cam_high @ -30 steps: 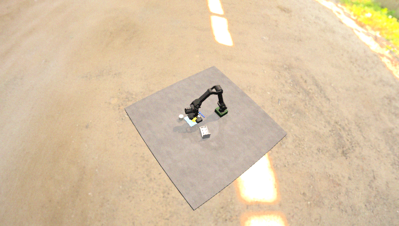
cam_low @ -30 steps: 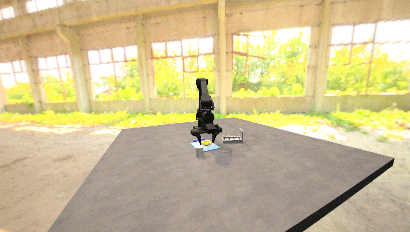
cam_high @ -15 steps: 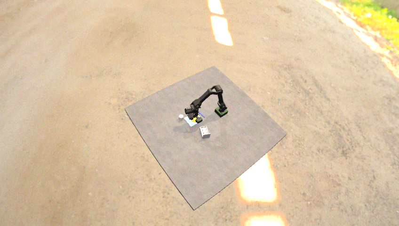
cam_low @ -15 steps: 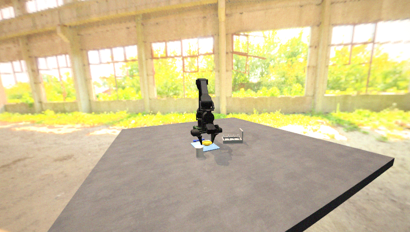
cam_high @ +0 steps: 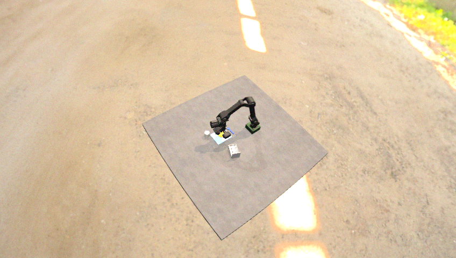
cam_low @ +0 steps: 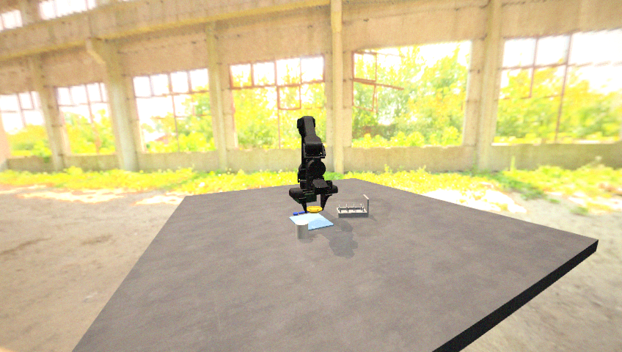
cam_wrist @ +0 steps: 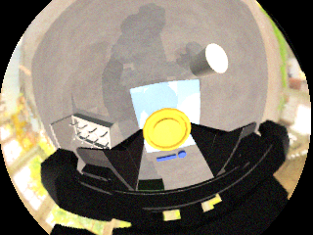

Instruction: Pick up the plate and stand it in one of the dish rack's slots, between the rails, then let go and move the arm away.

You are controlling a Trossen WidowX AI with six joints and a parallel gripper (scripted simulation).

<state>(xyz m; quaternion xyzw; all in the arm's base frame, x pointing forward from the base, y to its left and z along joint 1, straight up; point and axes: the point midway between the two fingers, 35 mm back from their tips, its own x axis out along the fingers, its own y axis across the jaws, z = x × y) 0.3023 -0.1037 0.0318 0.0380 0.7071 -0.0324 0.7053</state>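
My gripper tip is 1 cm past the light blue mat, 1 cm to the left of it and 4 cm above it. Round my gripper tip: white cup: 9 cm ahead, 9 cm to the right, 2 cm below; yellow plate: 1 cm above; grey dish rack: 1 cm ahead, 18 cm to the left, 2 cm below.
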